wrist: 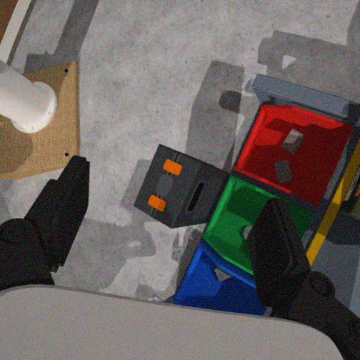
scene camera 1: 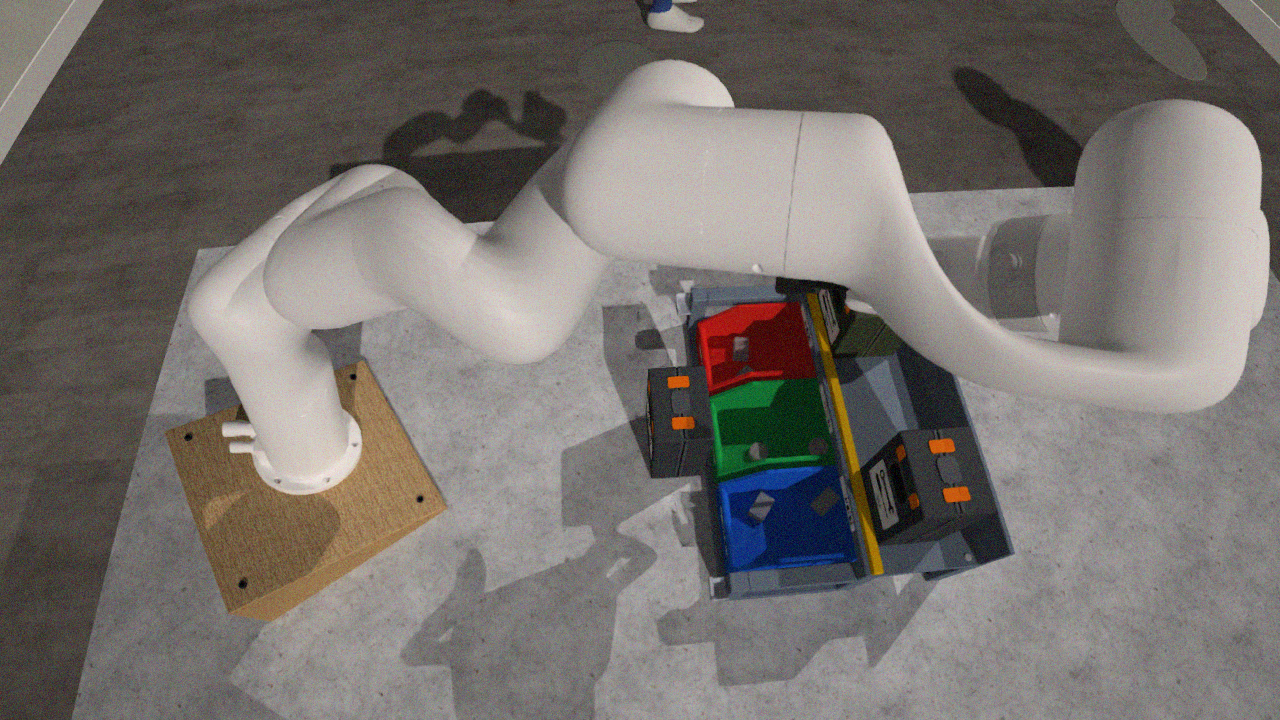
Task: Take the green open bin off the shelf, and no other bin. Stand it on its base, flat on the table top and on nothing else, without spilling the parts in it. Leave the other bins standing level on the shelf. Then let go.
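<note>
The green open bin sits level on the grey shelf, between the red bin and the blue bin. Small round parts lie in the green bin; grey parts lie in the red and blue bins. My gripper is wide open and empty. In the wrist view its right finger overlaps the green bin and hides part of it; its left finger is over the table side. The fingers are hidden by the arm in the scene view.
A black case with orange latches stands close in front of the green bin. Another black case and a dark green case are behind the yellow rail. The arm's wooden base stands at the left.
</note>
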